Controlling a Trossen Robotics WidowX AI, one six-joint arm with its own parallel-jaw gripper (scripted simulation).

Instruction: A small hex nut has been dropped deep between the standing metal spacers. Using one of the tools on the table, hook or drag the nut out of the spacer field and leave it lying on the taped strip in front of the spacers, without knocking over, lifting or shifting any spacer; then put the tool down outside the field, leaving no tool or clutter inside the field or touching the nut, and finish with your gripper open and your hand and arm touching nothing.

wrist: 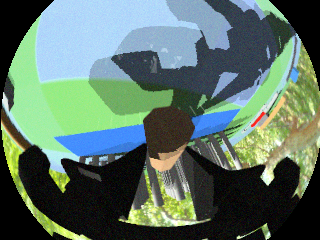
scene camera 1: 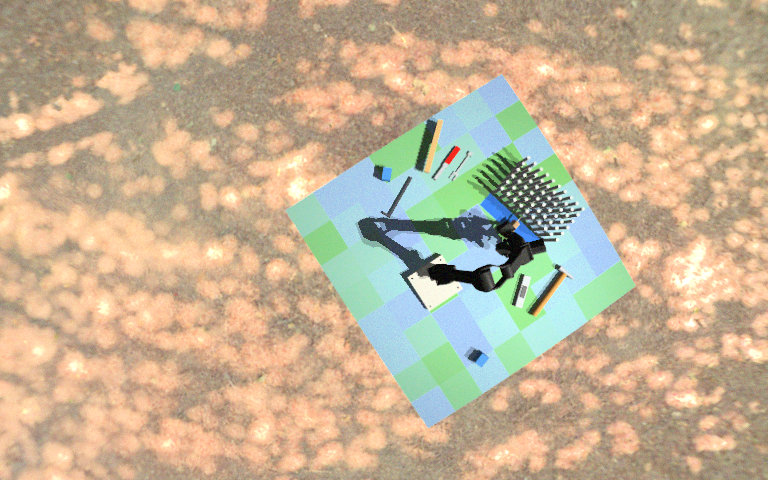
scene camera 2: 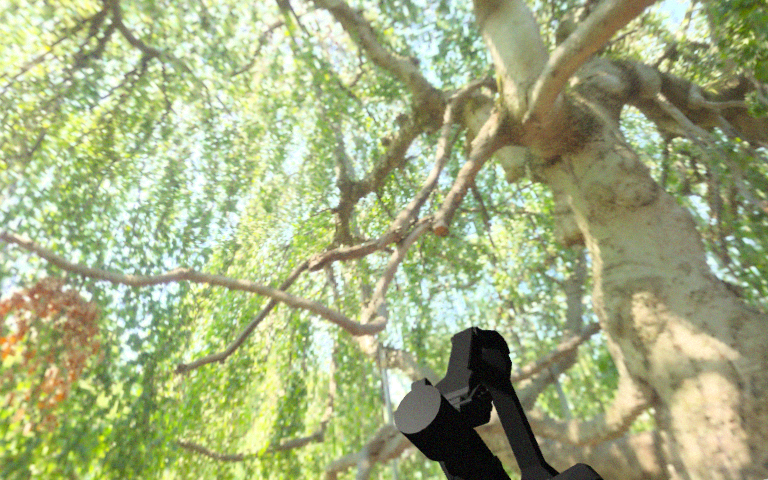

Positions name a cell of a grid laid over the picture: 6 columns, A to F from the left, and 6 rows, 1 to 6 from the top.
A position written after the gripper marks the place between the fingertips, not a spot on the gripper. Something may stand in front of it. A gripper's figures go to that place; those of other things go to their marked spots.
Labels:
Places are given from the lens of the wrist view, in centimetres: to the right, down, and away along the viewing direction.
gripper (wrist: D4): 0, 3, 10
blue taped strip (wrist: C4): -7, 3, 13

